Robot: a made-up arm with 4 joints.
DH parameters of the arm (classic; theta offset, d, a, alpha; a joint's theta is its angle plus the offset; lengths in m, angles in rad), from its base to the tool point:
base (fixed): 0 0.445 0.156 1.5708
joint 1: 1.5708 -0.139 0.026 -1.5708
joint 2: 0 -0.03 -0.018 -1.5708
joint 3: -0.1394 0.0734 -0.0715 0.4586
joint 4: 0 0.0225 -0.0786 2.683
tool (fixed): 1.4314 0.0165 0 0
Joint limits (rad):
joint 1: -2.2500..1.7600
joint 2: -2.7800..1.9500
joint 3: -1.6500..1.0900
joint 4: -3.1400..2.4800
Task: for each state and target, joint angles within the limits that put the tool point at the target. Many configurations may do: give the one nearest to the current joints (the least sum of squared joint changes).
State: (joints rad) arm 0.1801 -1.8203 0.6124 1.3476
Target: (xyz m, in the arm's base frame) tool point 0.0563 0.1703 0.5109
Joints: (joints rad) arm 0.2557 -1.9615 0.7241 1.2452
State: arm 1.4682 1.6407 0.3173 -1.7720
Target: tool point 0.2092 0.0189 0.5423
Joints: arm 1.6658 1.8217 0.2145 -1.6624
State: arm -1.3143 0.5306 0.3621 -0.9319
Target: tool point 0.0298 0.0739 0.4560
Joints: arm -1.6784 1.1685 1.0900 -1.5380
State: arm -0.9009 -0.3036 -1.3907 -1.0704
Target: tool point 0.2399 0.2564 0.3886
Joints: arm -1.1441 0.1098 -1.3064 -1.9600
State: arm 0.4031 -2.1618 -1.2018 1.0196
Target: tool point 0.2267 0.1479 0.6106
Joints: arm 0.4247 -2.5295 -1.4700 1.1080
